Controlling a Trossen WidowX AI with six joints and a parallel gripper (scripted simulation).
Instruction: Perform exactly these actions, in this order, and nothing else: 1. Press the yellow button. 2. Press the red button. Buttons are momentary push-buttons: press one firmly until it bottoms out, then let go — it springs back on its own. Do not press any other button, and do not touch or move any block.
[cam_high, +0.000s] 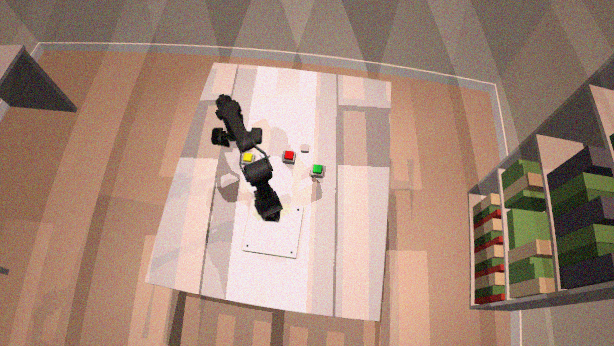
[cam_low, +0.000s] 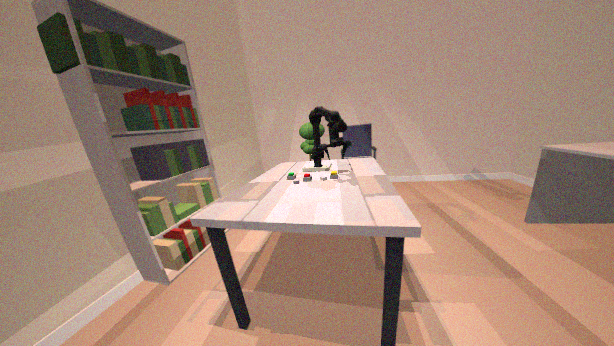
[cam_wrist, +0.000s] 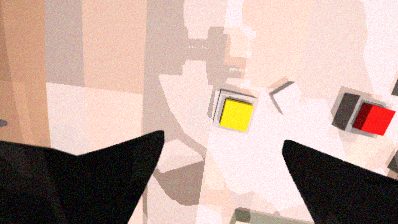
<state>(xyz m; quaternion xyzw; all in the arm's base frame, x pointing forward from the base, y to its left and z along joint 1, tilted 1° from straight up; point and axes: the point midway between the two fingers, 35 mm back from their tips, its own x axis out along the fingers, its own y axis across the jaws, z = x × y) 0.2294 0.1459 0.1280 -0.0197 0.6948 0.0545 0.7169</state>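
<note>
The yellow button lies 90 mm below my gripper tip and 20 mm to the right of it. The rest, counted from my gripper tip: green button (310 mm to the right, 90 mm below, 30 mm behind); red button (190 mm to the right, 90 mm below, 20 mm ahead); small grey block (250 mm to the right, 110 mm below, 70 mm ahead).
</note>
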